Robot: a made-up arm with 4 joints.
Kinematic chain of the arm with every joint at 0, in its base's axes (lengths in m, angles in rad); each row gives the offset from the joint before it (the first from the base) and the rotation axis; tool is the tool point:
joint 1: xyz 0 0 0.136 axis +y
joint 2: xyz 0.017 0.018 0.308 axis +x
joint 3: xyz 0.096 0 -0.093 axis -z
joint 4: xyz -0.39 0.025 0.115 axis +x
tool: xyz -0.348 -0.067 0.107
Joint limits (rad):
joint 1: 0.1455..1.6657
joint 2: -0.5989..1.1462
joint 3: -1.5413..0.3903
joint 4: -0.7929..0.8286
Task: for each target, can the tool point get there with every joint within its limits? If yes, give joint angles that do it. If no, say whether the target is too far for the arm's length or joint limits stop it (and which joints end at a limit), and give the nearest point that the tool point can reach.
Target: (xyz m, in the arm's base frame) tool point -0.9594 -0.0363 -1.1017
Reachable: no: too far | nearest point -0.2432 -0.3280 -0.1777 | short by 1.205 m
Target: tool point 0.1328 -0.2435 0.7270
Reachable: yes | joints 1.4989 0.9949 -0.3599 -0.4109
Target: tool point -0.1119 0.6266 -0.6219
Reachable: no: joint limits stop it (at a limit: joint 2, joint 3, joint 4) | nearest point -0.0580 -0.3280 -0.2567 | short by 1.024 m
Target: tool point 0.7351 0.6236 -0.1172
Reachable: no: joint limits stop it (at a limit: joint 1, joint 3, joint 4) | nearest point 0.5724 0.3084 0.6329 | short by 0.830 m
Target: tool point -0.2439 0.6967 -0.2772
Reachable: no: joint limits stop it (at a limit: joint 1, joint 2, joint 3, joint 4) | nearest point -0.5081 0.3730 0.4541 | short by 0.842 m
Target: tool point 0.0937 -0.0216 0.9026
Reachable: yes | joints 1.0625 0.5116 0.0351 -0.4522
